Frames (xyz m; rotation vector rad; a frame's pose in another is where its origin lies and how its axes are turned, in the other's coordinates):
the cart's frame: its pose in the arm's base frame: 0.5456 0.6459 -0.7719 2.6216 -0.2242 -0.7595
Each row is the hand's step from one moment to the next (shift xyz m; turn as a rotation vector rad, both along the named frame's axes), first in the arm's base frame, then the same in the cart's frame.
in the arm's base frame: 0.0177 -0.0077 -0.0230 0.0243 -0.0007 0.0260
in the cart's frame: 0.0278 -0.0034 0.0107 0.0082 0.0105 -0.0330
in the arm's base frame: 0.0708 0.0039 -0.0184 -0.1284 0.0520 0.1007
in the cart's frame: 0.0672 -0.0142 -0.0254 -0.1694 0.0004 -0.0255
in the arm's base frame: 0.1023 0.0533 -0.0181 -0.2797 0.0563 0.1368
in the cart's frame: 0.0807 -0.0602 -0.0591 -0.3147 0.0179 0.0272
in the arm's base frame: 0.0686 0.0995 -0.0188 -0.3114 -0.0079 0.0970
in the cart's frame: 0.0408 -0.1010 -0.0557 -0.3057 0.0608 0.0964
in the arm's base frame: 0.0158 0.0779 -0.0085 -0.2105 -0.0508 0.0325
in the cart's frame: -0.0029 -0.0749 -0.0278 -0.1791 0.0685 0.1058
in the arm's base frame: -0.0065 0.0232 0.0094 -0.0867 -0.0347 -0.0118
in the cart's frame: -0.0160 -0.0168 -0.0114 -0.0582 0.0301 0.0676
